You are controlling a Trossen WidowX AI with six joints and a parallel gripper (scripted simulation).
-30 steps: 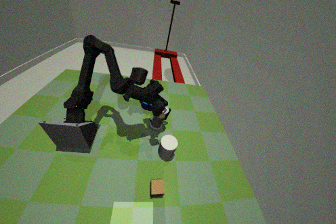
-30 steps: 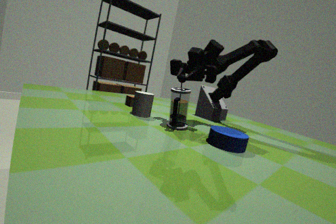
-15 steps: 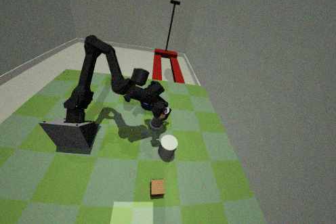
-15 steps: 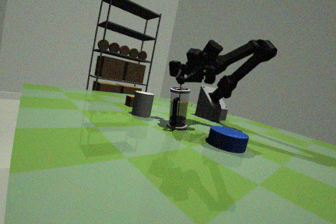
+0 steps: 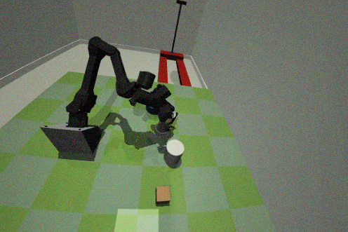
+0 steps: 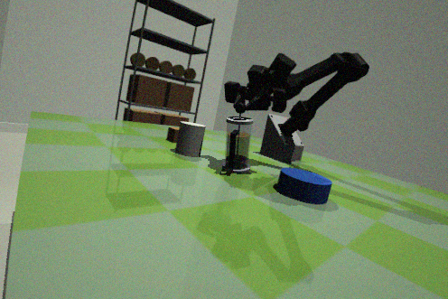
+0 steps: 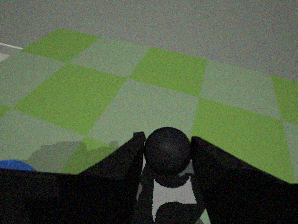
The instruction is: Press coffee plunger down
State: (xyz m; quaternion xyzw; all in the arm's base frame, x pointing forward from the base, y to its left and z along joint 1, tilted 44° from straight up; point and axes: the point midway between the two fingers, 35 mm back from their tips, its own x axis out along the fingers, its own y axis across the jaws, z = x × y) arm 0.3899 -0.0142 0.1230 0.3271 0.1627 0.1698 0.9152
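My gripper tip is 1 cm past the glass coffee press, 1 cm to the right of it and 9 cm above it.
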